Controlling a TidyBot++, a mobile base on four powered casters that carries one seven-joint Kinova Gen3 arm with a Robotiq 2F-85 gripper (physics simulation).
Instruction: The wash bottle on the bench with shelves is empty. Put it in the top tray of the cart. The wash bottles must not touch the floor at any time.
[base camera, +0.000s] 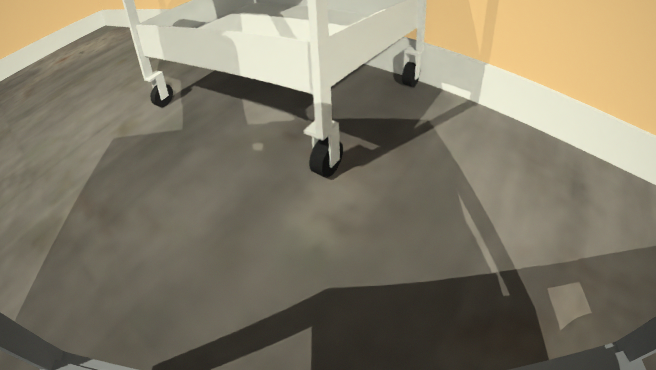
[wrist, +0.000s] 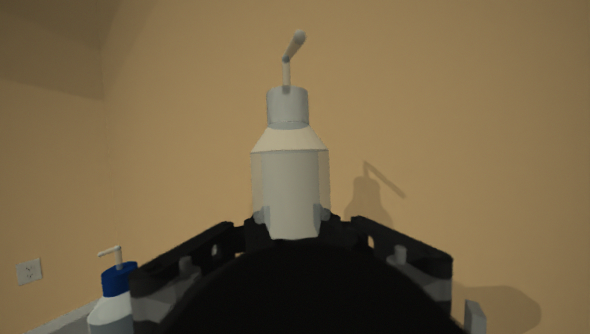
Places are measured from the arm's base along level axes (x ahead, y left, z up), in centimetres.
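Where they show: gripper, fingertip midpoint: (wrist: 291, 214).
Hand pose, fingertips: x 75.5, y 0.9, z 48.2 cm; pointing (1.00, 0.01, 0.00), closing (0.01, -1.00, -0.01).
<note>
Things, the pixels of their top centre, and the offset from my fingertips. "*": a spot on its surface instead.
- grey-white post end, surface spot: (wrist: 475, 317) * dx -2.3, dy -17.0, dz -10.2 cm
- second wash bottle with a blue cap, top centre: (wrist: 113, 244) dx +4.4, dy +22.6, dz -4.3 cm
- pale rim, surface spot: (wrist: 75, 320) * dx +5.2, dy +29.6, dz -14.9 cm
- wall outlet, top centre: (wrist: 27, 261) dx +69.9, dy +139.1, dz -42.2 cm
A white wash bottle with a light grey cap and a bent spout (wrist: 290, 180) stands upright between the fingers in the wrist view. My gripper (wrist: 291, 214) is shut on it, low on its body; the bottle's bottom is hidden. The white cart (base camera: 230, 55) stands ahead in the base camera view. Its lower tray and casters show; its top tray is out of that view. In the wrist view, a grey-white post end (wrist: 475, 317) shows at the lower right, and I cannot tell for sure whether it belongs to the cart.
A second wash bottle with a blue cap (wrist: 119, 280) stands at the lower left of the wrist view, beside a pale rim (wrist: 75, 320). An orange wall (base camera: 560, 55) (wrist: 450, 100) rises behind the cart. A wall outlet (wrist: 29, 271) is at the far left.
</note>
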